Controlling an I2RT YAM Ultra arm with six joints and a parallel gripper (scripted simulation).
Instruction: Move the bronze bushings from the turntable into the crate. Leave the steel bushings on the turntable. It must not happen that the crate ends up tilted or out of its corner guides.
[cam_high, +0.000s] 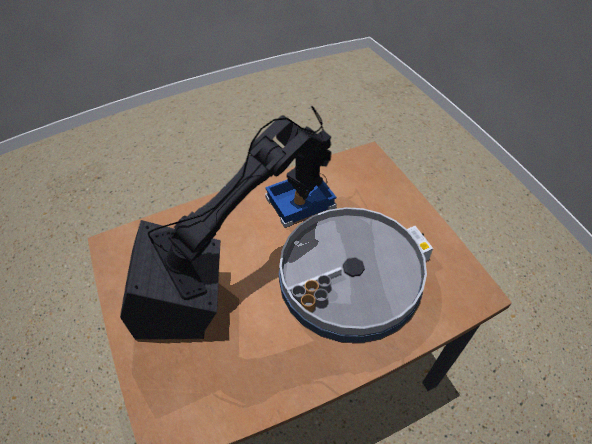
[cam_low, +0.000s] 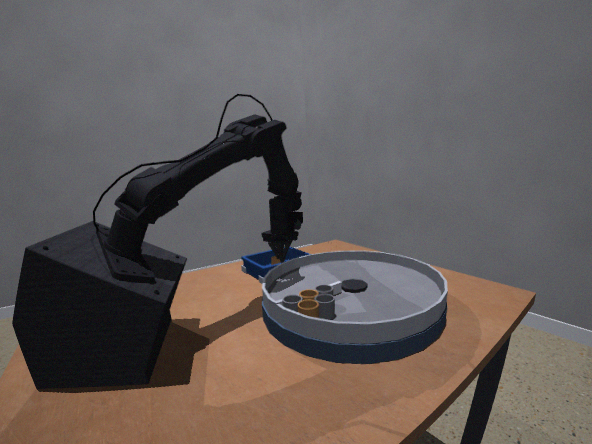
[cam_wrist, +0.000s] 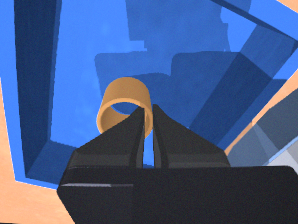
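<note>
The blue crate lies 2 cm to the left of my hand and 1 cm below it. From my hand the other things lie so: grey turntable (8 cm behind, 32 cm to the right, 1 cm above).
</note>
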